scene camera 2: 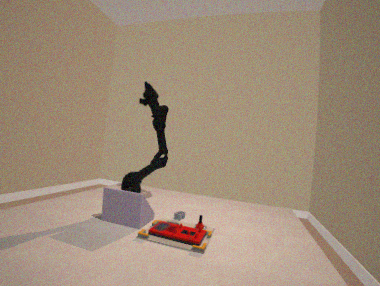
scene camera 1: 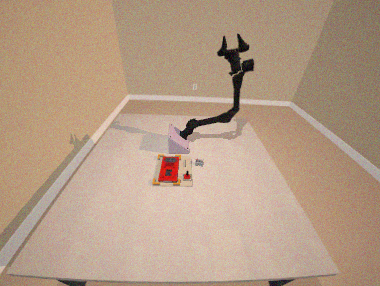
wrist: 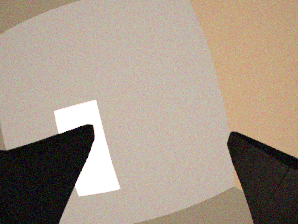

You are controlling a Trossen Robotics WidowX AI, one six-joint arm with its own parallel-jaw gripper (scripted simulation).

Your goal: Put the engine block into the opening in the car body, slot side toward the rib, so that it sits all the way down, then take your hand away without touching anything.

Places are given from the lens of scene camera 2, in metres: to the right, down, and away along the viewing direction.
red car body point(scene camera 2: 192, 236): 0.01, 0.34, 0.72
